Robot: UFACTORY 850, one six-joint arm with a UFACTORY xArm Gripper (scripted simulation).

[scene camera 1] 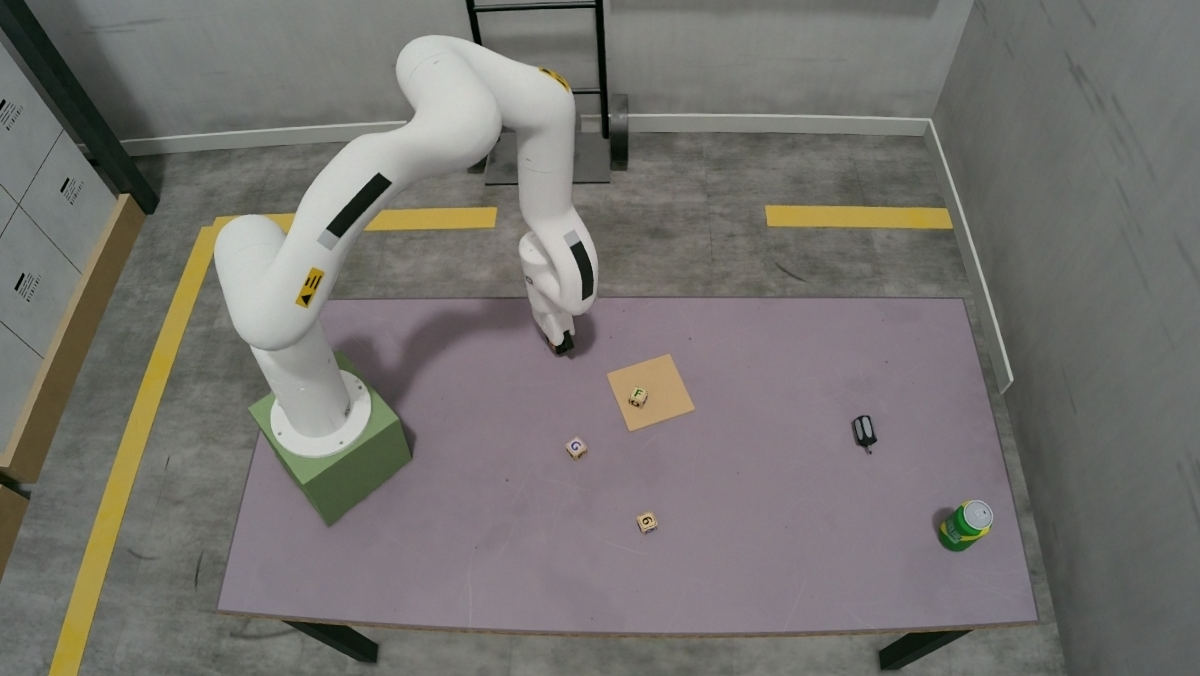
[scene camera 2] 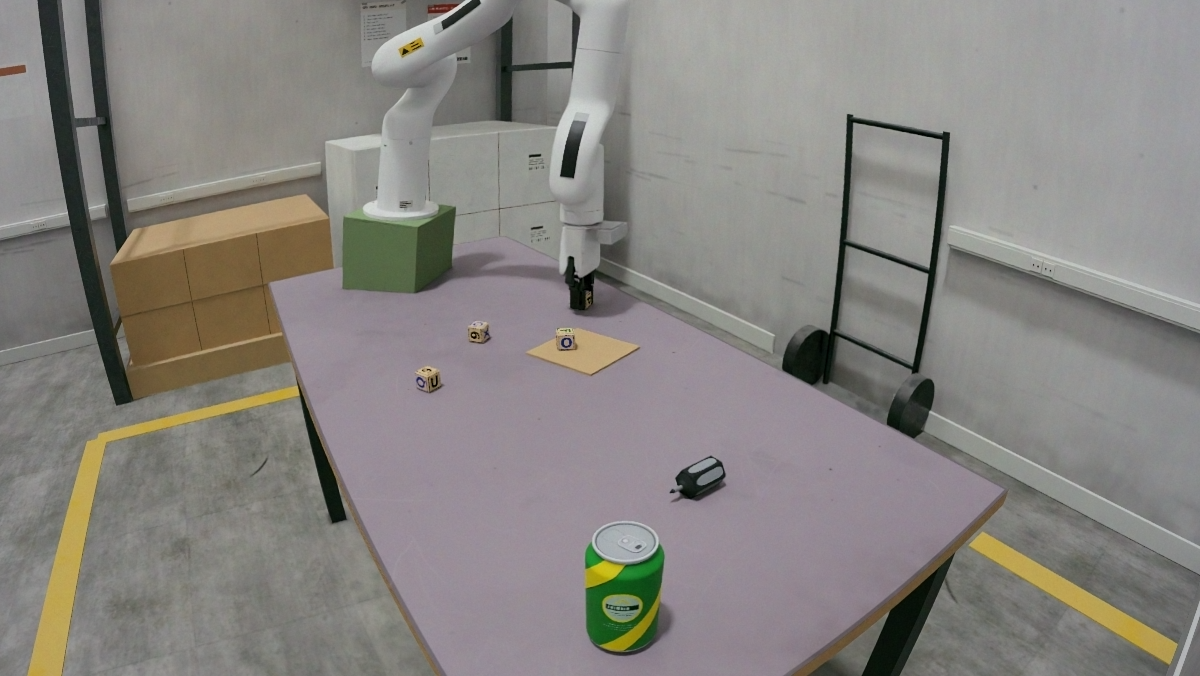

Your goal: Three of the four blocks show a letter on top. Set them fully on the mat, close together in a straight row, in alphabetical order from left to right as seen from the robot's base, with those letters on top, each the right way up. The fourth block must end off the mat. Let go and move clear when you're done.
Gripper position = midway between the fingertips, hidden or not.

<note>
In view: the gripper (scene camera 1: pixel 558 344), a small black tool (scene camera 2: pixel 697 478) and a tan mat (scene camera 1: pixel 667 397).
The tan mat also shows in scene camera 2 (scene camera 2: pixel 593 352).
</note>
